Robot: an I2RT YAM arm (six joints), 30 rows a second.
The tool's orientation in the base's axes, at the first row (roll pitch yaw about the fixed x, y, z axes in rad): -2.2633, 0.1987, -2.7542
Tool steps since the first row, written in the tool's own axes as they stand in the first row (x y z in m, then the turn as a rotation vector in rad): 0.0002, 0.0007, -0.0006, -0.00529, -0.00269, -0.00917; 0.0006, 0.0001, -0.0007, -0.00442, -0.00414, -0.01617; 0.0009, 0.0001, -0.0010, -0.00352, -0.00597, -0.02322; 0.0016, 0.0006, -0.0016, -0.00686, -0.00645, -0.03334; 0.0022, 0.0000, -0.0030, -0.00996, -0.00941, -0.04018; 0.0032, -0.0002, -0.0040, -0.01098, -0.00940, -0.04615; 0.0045, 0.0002, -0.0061, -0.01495, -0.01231, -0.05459; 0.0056, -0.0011, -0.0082, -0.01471, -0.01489, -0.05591; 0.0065, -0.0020, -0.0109, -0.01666, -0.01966, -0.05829; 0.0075, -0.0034, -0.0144, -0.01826, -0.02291, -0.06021; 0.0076, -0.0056, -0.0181, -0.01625, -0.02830, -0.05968; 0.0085, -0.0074, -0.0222, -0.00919, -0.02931, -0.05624; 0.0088, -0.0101, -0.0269, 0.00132, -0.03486, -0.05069
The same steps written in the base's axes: -0.0005, 0.0008, -0.0002, 0.00134, 0.00631, 0.00881; -0.0008, 0.0003, 0.0002, -0.00216, 0.00971, 0.01412; -0.0012, 0.0004, 0.0004, -0.00567, 0.01287, 0.01973; -0.0022, 0.0009, 0.0002, -0.00671, 0.02053, 0.02709; -0.0032, 0.0012, 0.0014, -0.00638, 0.02431, 0.03421; -0.0045, 0.0013, 0.0020, -0.00789, 0.02866, 0.03815; -0.0066, 0.0025, 0.0028, -0.00744, 0.03386, 0.04641; -0.0083, 0.0027, 0.0049, -0.00793, 0.03297, 0.04913; -0.0101, 0.0035, 0.0070, -0.00665, 0.03218, 0.05461; -0.0123, 0.0046, 0.0101, -0.00565, 0.03194, 0.05858; -0.0137, 0.0056, 0.0141, -0.00672, 0.02735, 0.06191; -0.0160, 0.0068, 0.0178, -0.01163, 0.02179, 0.05913; -0.0179, 0.0081, 0.0227, -0.01835, 0.01061, 0.05777
